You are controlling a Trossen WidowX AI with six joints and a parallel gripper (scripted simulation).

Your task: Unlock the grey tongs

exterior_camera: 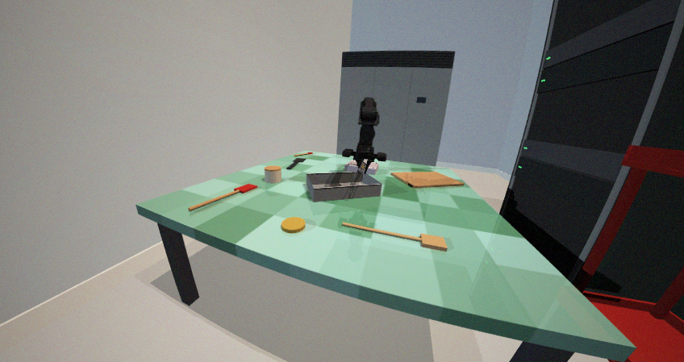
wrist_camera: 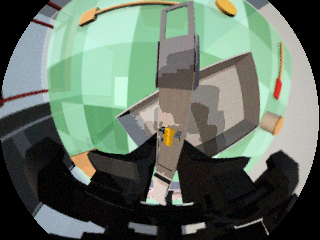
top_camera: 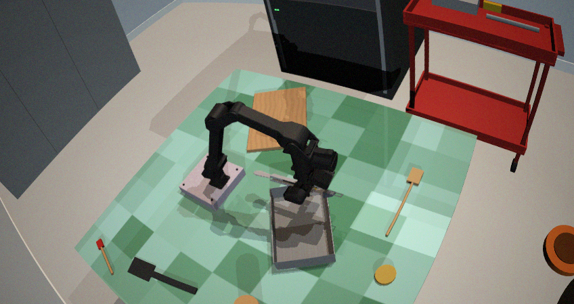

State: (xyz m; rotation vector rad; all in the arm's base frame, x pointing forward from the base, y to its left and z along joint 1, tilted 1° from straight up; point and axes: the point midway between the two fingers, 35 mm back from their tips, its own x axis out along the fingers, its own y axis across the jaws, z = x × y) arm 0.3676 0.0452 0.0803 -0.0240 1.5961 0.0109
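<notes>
My gripper tip is 20 mm short of the yellow lock piece and 40 mm below it. Also, from my gripper tip: black spatula 370 mm behind, 510 mm to the right, 90 mm below; then wooden board 350 mm behind, 360 mm to the left, 80 mm below; then roasting tin 10 mm ahead, 90 mm to the right, 60 mm below.
</notes>
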